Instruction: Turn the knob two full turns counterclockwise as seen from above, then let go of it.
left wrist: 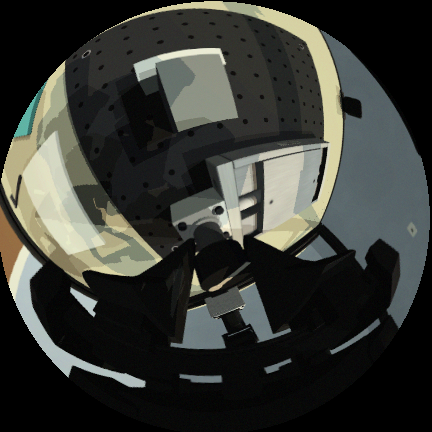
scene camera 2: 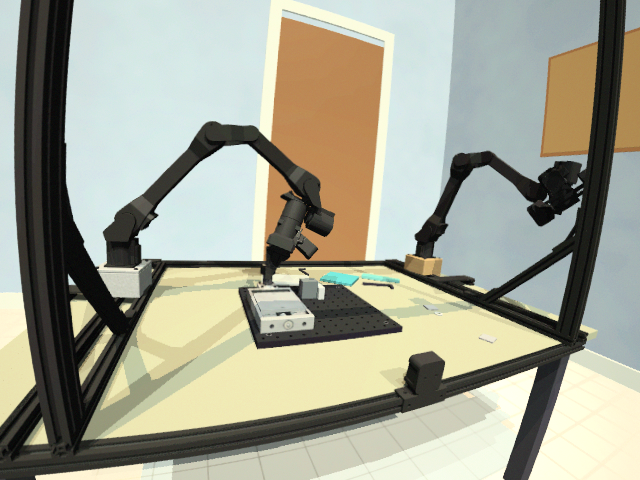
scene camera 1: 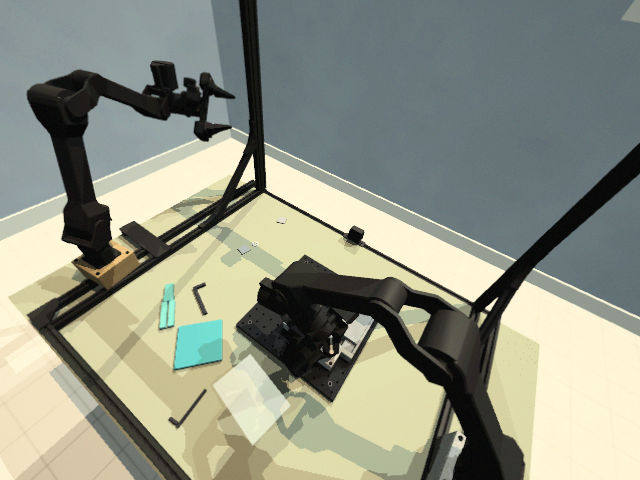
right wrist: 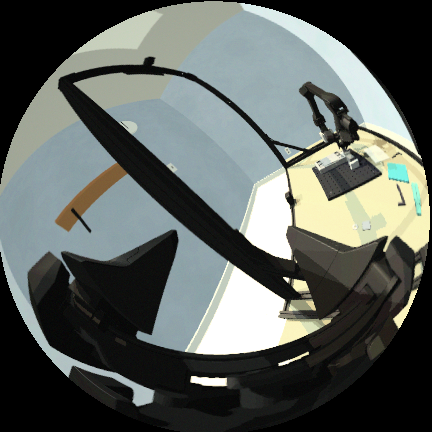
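The knob is a black cylinder with a pale line on its top. It stands upright at the end of the silver linear stage, on the black perforated board. My left gripper is shut on the knob, one finger on each side of it; its fingers hide the knob in scene camera 2, and the arm covers part of it in scene camera 1. My right gripper is open and empty, raised high at the left of scene camera 1, far from the board.
A grey block stands on the board near the knob. A turquoise plate, a turquoise tool, two black hex keys and a white sheet lie beside the board. A black box sits on the frame rail.
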